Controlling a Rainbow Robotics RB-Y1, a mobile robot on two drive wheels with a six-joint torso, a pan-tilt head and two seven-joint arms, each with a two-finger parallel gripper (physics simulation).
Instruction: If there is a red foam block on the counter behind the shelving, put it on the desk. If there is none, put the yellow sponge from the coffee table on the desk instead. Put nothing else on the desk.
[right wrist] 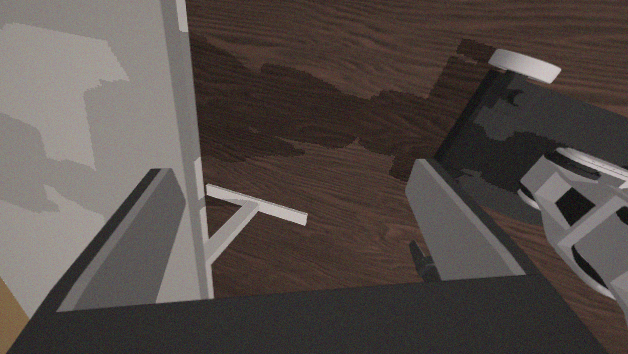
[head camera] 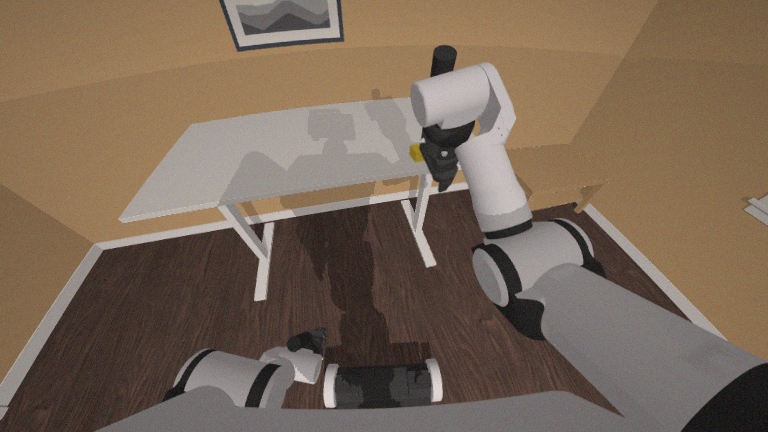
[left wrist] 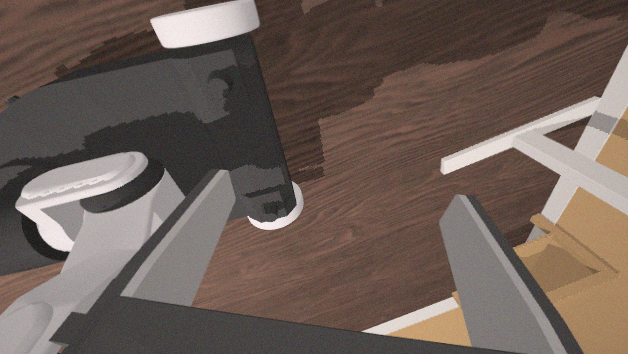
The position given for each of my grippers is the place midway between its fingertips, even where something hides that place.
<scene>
My right gripper shows in the right wrist view (299, 180) and in the head camera view (433, 172); in the left wrist view it is out of frame. One and the same spot on a coffee table: (left wrist: 567, 299) is (head camera: 516, 168).
</scene>
